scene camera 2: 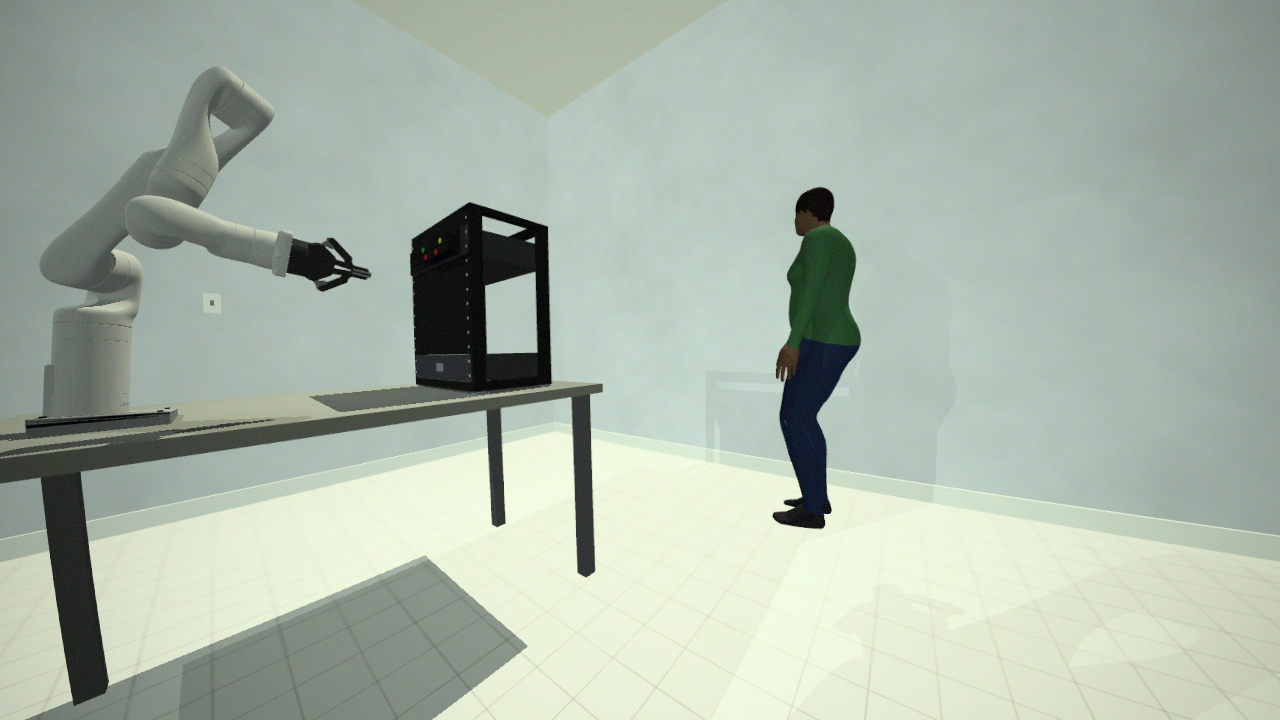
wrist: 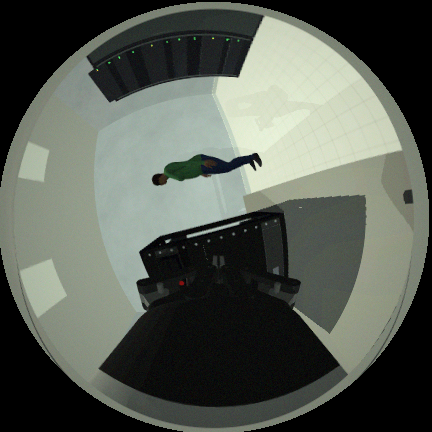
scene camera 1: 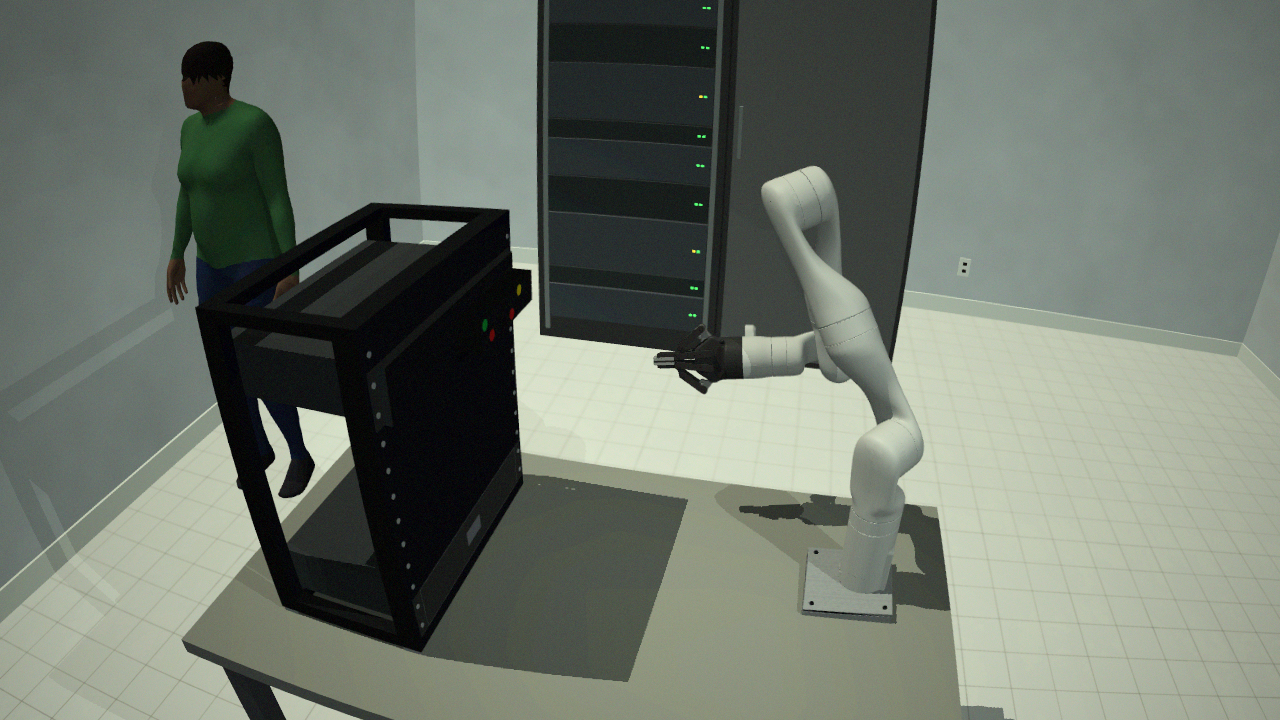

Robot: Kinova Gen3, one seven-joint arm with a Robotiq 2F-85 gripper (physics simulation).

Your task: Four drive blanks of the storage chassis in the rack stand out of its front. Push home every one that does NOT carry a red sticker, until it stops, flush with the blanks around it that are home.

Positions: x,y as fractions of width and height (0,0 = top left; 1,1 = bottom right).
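Scene:
There is a black rack that I can see in scene camera 2 (0.35,0.36). Scene camera 1 shows me the black rack (0.32,0.48) as well, and in the wrist view the rack (0.60,0.56) is visible too.

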